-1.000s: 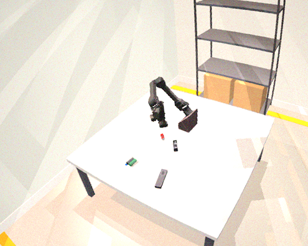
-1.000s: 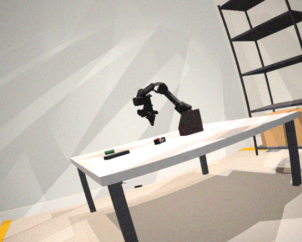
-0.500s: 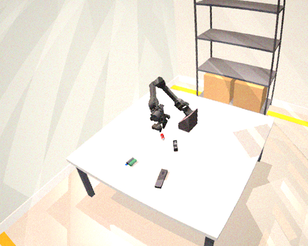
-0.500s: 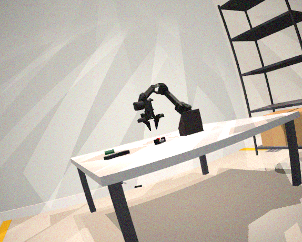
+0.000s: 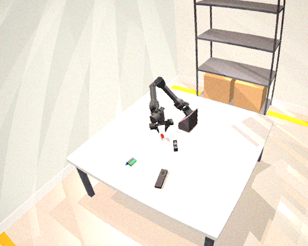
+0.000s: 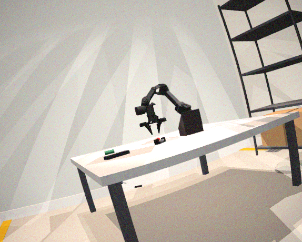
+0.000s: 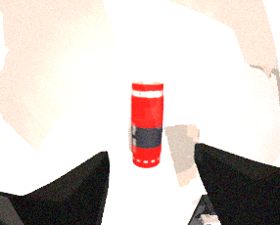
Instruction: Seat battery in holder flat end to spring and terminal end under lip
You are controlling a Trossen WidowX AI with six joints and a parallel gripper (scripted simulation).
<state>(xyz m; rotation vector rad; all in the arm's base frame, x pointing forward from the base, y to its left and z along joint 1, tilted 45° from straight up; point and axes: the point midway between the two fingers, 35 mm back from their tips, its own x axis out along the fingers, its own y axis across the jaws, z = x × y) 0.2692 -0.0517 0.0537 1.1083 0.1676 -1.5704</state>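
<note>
Now: gripper tip 4 cm above the red battery.
</note>
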